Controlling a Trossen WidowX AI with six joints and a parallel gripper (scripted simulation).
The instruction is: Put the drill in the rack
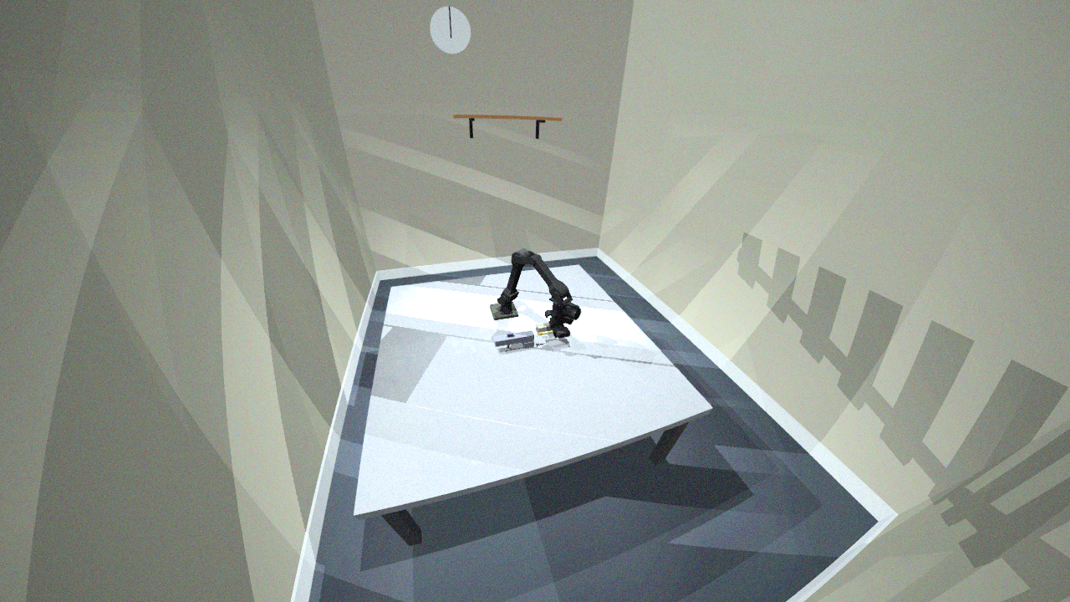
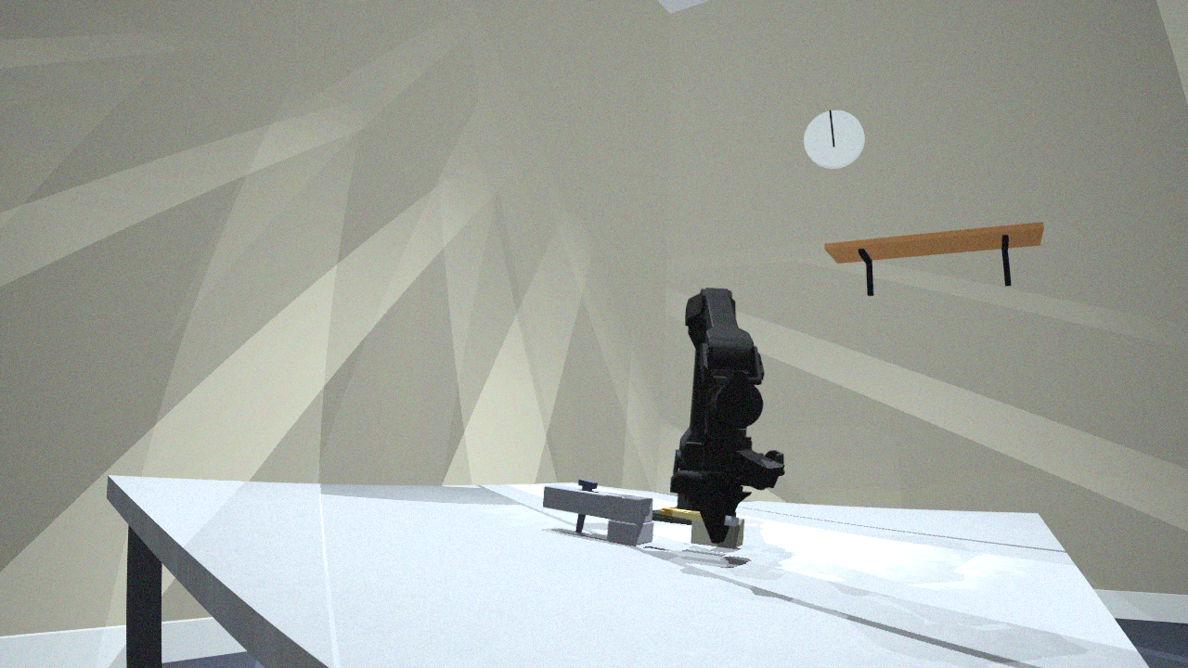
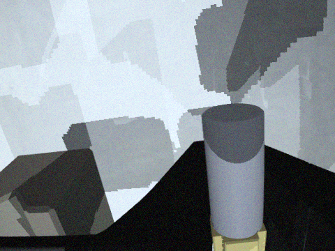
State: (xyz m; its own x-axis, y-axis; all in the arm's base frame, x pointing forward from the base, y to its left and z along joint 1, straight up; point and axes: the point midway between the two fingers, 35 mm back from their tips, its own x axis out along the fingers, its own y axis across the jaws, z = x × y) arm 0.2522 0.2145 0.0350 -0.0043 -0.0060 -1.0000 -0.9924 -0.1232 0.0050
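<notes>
My gripper tip is 40 mm to the left of the drill and 30 mm below it. Also, from my gripper tip: grey housing block (20 mm ahead, 200 mm to the right, 30 mm above); blue key (30 mm ahead, 230 mm to the right, 40 mm above); rack (70 mm behind, 40 mm to the right).
</notes>
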